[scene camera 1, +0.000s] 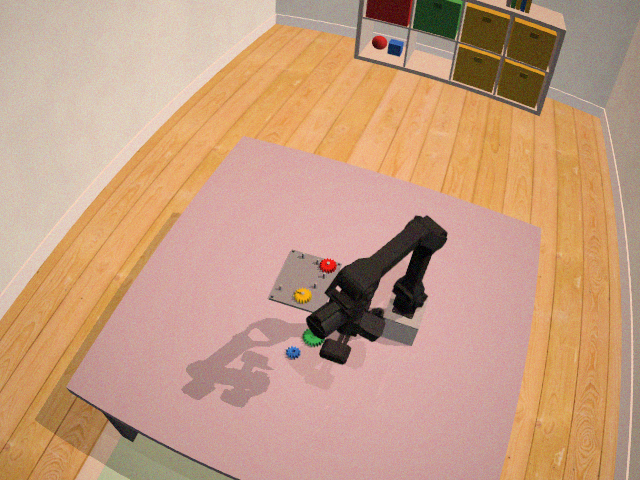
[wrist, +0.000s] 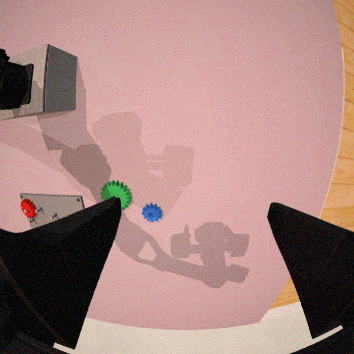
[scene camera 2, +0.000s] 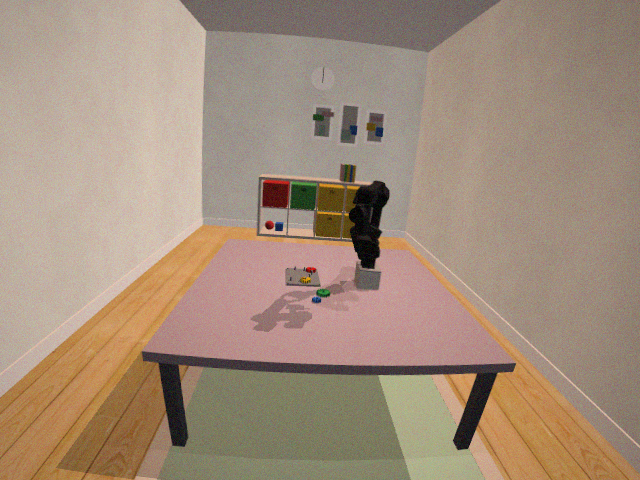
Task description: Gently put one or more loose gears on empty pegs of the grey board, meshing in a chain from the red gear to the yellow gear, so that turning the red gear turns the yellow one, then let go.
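Pixels of known places: gripper, fingertip midpoint: [scene camera 1: 342, 344] [wrist: 198, 208] [scene camera 2: 358, 255]; arm's base at its link origin: [scene camera 1: 405, 306] [wrist: 17, 85] [scene camera 2: 367, 265].
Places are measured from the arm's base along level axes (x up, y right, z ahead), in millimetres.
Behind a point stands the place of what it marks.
The grey board [scene camera 1: 294, 273] {y 47, x -98, z 369 mm} [scene camera 2: 297, 280] {y -24, x -98, z 349 mm} [wrist: 75, 202] {y -45, x -98, z 248 mm} lies on the table with several bare pegs. The red gear [scene camera 1: 327, 265] {y 108, x -80, z 283 mm} [scene camera 2: 310, 269] {y 100, x -82, z 287 mm} [wrist: 28, 208] {y 104, x -81, z 278 mm} and the yellow gear [scene camera 1: 302, 296] {y -35, x -82, z 306 mm} [scene camera 2: 306, 280] {y -46, x -84, z 304 mm} sit apart on it; in the wrist view a finger hides most of the yellow one. A larger green gear [scene camera 1: 312, 337] {y -153, x -89, z 221 mm} [scene camera 2: 323, 292] {y -163, x -87, z 221 mm} [wrist: 116, 194] {y -150, x -89, z 213 mm} and a smaller blue gear [scene camera 1: 293, 352] {y -228, x -89, z 248 mm} [scene camera 2: 316, 299] {y -232, x -90, z 254 mm} [wrist: 152, 212] {y -224, x -88, z 245 mm} lie flat and loose beside the board. My gripper [wrist: 198, 208] {y -273, x 142, z 101 mm} is open and empty, high above the table. In the wrist view the left fingertip overlaps the green gear's edge.
The arm's base block [scene camera 1: 403, 333] {y -56, x -52, z -23 mm} [scene camera 2: 367, 279] {y -57, x -51, z 3 mm} [wrist: 61, 80] {y -57, x -55, z -5 mm} stands on the pink table [scene camera 1: 206, 232] {y 79, x -105, z 721 mm} [scene camera 2: 403, 330] {y -428, x -105, z -94 mm} [wrist: 250, 100] {y -392, x -106, z 13 mm}, to the right of the board in the scene views. The arm's shadows fall across the table around the loose gears. A shelf unit [scene camera 2: 299, 178] stands by the far wall.
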